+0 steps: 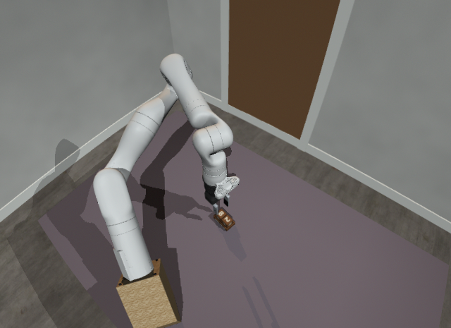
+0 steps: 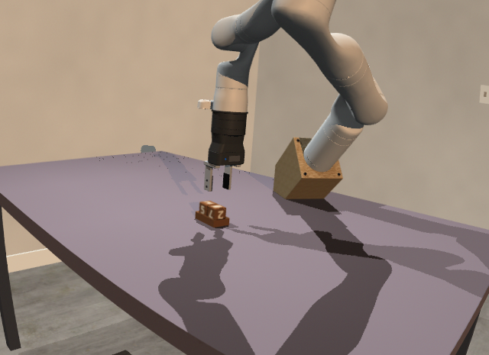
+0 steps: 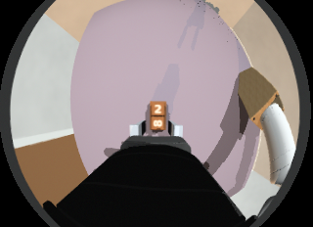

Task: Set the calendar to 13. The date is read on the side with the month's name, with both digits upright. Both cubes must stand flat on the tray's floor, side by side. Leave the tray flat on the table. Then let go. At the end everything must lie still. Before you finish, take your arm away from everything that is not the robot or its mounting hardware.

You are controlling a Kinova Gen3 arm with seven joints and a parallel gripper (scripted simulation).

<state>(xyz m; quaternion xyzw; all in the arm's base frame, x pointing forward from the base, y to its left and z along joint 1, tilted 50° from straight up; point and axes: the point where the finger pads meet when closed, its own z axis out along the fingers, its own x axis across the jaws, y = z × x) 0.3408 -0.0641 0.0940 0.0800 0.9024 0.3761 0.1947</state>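
Right now the tray is 90 mm below my hand and 20 mm to the right of it.
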